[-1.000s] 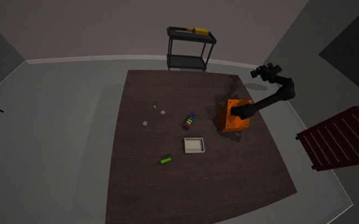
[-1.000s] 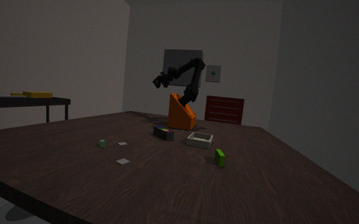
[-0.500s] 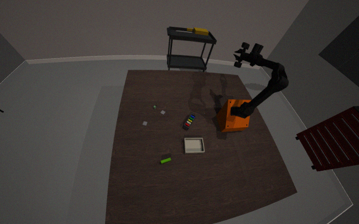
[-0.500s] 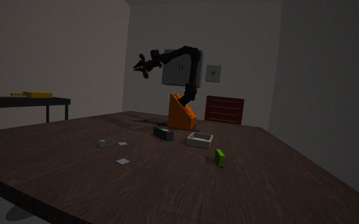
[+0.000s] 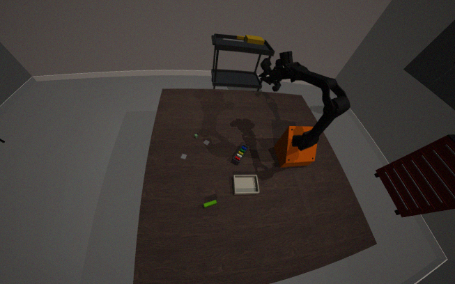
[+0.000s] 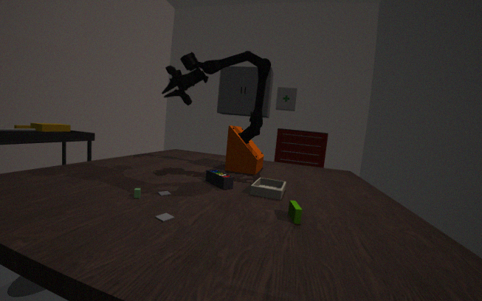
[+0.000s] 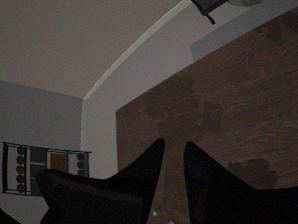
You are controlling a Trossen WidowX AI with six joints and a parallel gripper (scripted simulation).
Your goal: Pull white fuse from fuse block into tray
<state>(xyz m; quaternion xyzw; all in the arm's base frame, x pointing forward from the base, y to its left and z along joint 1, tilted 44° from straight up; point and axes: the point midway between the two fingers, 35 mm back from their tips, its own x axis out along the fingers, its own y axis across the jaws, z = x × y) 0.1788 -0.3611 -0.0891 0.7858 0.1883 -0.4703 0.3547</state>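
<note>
Now: gripper tip 120 mm short of the white fuse, 350 mm to the right of it and 300 mm above it. From my gripper tip the other things lie so: blue fuse: 80 mm ahead, 300 mm to the left, 300 mm below; green fuse: 100 mm ahead, 320 mm to the left, 300 mm below; yellow fuse: 110 mm ahead, 330 mm to the left, 300 mm below.
</note>
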